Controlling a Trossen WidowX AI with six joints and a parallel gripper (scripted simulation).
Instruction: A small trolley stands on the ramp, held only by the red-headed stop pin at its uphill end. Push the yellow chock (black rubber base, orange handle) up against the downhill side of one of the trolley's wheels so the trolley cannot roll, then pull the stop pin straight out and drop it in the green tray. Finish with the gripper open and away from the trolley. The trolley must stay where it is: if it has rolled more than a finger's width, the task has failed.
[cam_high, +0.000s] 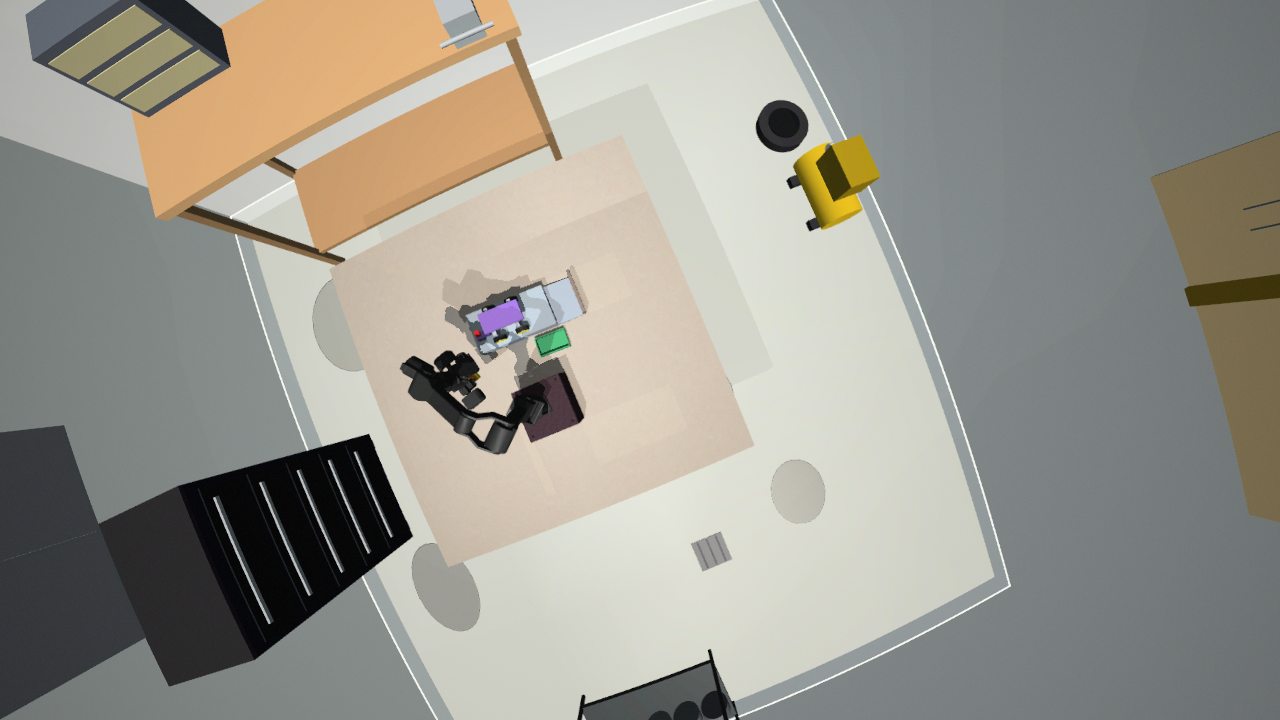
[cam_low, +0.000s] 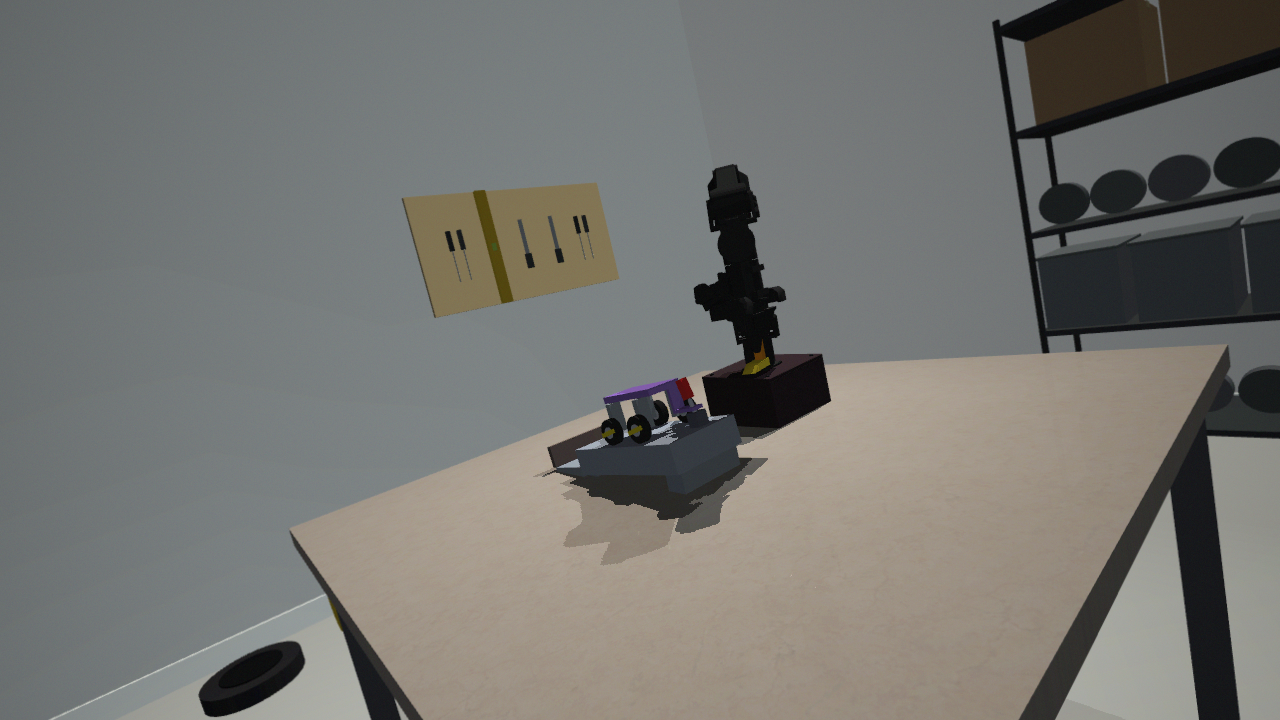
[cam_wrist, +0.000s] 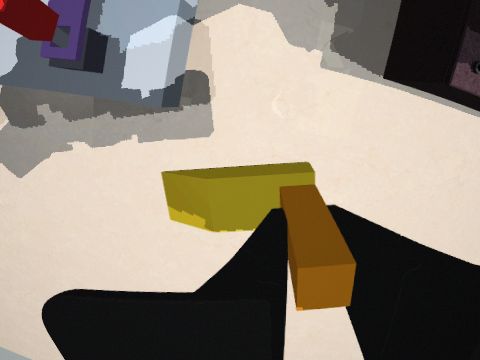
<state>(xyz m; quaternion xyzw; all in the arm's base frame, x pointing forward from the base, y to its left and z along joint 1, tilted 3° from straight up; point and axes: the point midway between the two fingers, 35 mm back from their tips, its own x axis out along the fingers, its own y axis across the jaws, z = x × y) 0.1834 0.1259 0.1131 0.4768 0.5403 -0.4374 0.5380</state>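
Now: the yellow chock 2 cm ahead of my gripper tip and 1 cm below it. From my gripper tip the other things lie so: grey ramp 17 cm to the right, 14 cm ahead, 13 cm below; purple trolley 16 cm to the right, 14 cm ahead, 6 cm below; red-headed stop pin 13 cm ahead, 7 cm to the right, 5 cm below.
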